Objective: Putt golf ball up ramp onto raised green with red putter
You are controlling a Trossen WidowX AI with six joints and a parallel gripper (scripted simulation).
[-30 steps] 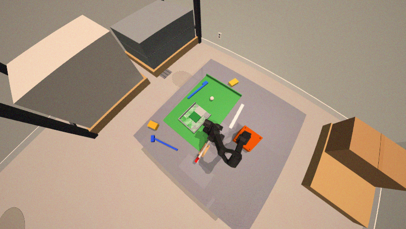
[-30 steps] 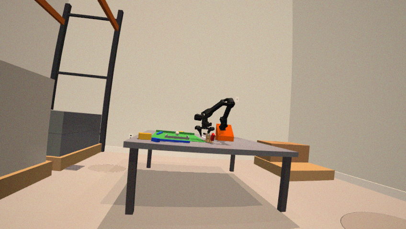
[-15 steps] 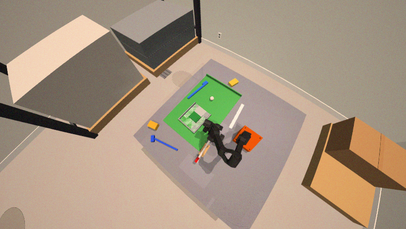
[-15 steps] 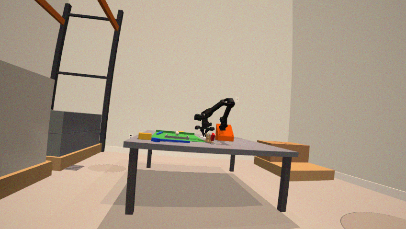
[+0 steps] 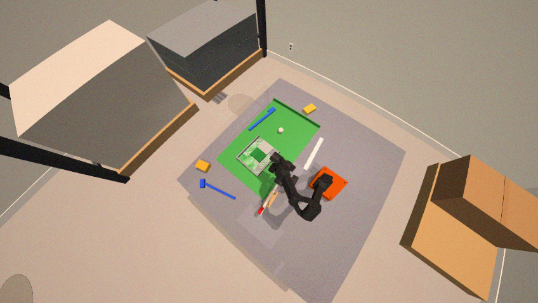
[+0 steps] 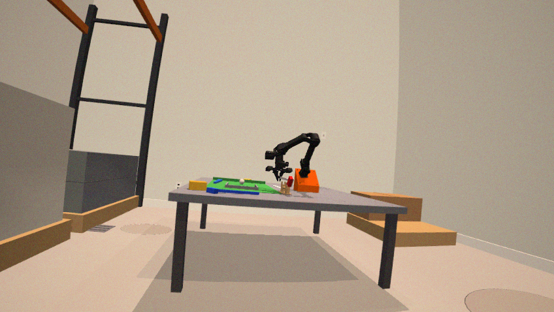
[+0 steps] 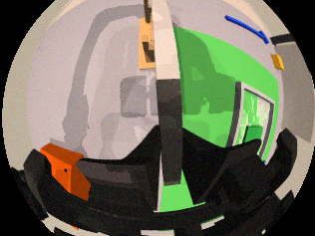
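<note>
The red putter lies 11 cm to the left of my gripper tip and 2 cm above it. Round my gripper tip: white bar (11 cm behind, 32 cm to the right, 7 cm below); then wooden putter stand (14 cm to the left, 3 cm below); then green mat (23 cm ahead, 22 cm to the right, 7 cm below).
</note>
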